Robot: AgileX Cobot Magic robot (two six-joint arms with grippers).
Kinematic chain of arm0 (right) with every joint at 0, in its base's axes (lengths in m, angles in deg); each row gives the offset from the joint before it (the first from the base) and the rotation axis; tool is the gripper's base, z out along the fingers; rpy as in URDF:
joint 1: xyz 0 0 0.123 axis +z
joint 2: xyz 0 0 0 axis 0.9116 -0.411 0
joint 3: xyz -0.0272 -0.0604 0.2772 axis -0.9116 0.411 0
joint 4: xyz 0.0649 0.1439 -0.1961 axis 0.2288 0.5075 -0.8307
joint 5: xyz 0 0 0 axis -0.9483 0.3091 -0.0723
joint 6: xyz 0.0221 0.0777 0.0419 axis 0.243 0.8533 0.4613
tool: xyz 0 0 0 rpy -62.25 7.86 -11.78
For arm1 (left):
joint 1: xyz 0 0 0.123 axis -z
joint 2: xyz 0 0 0 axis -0.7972 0.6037 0
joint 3: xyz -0.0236 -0.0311 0.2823 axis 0.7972 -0.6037 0
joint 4: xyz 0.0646 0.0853 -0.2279 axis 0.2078 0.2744 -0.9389
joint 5: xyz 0 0 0 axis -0.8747 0.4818 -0.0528
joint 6: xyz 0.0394 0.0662 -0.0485 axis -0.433 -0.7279 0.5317
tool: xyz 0 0 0 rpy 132.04 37.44 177.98
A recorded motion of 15 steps. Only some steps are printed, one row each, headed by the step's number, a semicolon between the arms.
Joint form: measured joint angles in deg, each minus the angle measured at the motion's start. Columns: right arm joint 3, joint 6, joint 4, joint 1, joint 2, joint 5; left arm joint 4, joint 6, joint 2, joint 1, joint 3, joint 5.
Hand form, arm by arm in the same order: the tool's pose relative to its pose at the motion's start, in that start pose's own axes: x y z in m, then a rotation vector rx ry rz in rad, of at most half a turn. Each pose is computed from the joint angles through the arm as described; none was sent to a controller.
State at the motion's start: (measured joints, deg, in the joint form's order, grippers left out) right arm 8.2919 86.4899 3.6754 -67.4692 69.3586 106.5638; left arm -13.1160 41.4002 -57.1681 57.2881 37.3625 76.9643
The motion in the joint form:
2: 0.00 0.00 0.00 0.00 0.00 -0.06; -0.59 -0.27 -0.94 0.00 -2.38 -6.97
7: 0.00 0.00 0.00 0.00 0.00 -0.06; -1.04 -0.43 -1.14 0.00 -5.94 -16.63
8: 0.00 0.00 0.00 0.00 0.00 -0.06; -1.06 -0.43 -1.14 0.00 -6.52 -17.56
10: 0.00 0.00 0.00 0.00 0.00 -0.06; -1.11 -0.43 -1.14 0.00 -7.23 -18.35
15: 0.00 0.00 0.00 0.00 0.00 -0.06; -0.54 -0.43 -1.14 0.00 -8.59 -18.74
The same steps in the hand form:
2: -0.0001 0.0000 0.0000 -0.0002 -0.0010 0.0000; 0.0001 0.0037 0.0027 -0.0128 -0.0976 -0.0092
7: -0.0001 0.0000 0.0000 -0.0002 -0.0010 0.0000; 0.0020 0.0111 0.0099 -0.0423 -0.2093 -0.0245
8: -0.0001 0.0000 0.0000 -0.0002 -0.0010 0.0000; 0.0033 0.0122 0.0112 -0.0465 -0.2158 -0.0266
10: -0.0001 0.0000 0.0000 -0.0002 -0.0010 0.0000; 0.0056 0.0135 0.0129 -0.0507 -0.2177 -0.0296
15: -0.0001 0.0000 0.0000 -0.0002 -0.0010 0.0000; 0.0117 0.0162 0.0166 -0.0613 -0.2010 -0.0251

